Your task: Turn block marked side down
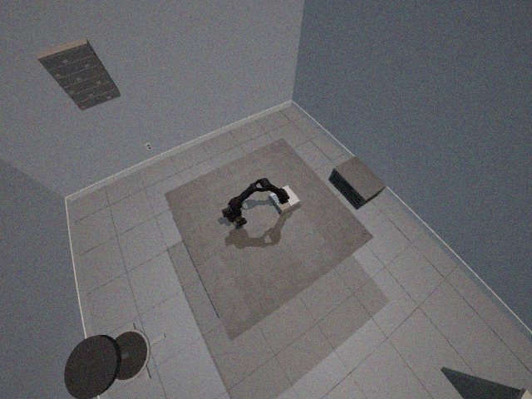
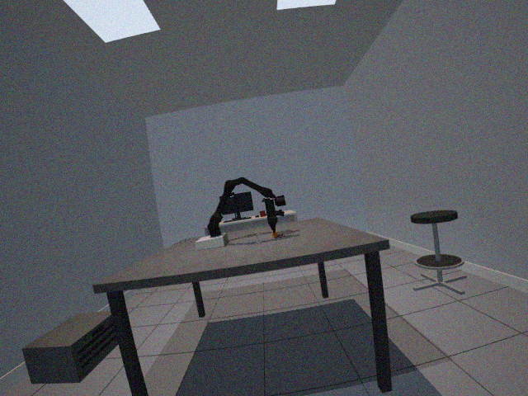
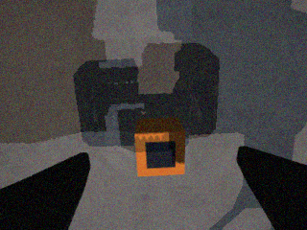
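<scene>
The orange block is 1 cm below my gripper tip.
</scene>
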